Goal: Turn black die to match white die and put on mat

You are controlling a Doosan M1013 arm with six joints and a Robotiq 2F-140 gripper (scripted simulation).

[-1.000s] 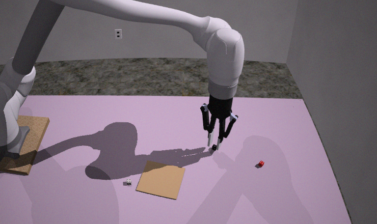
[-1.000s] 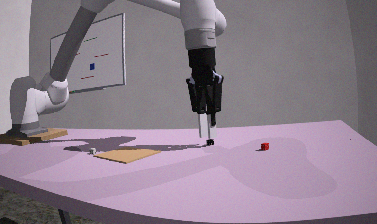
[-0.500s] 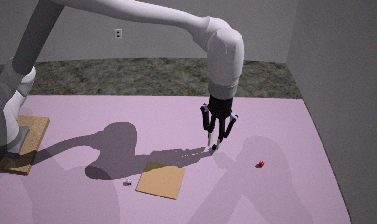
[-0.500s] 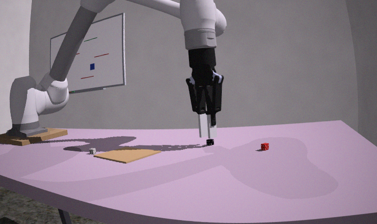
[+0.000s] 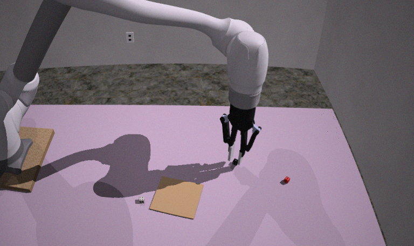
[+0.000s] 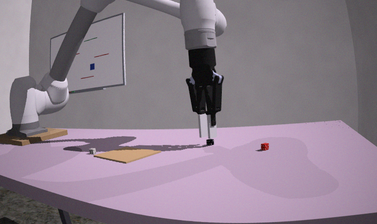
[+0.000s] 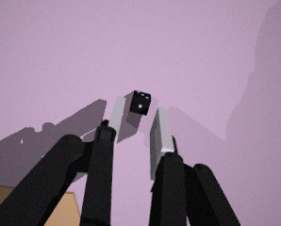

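The black die is 5 cm below my hand and 1 cm to the left of it. Round my hand: tan mat: 20 cm behind, 14 cm to the right, 5 cm below; then red die: 17 cm ahead, 9 cm to the right, 5 cm below; then white die: 31 cm behind, 16 cm to the right, 5 cm below.
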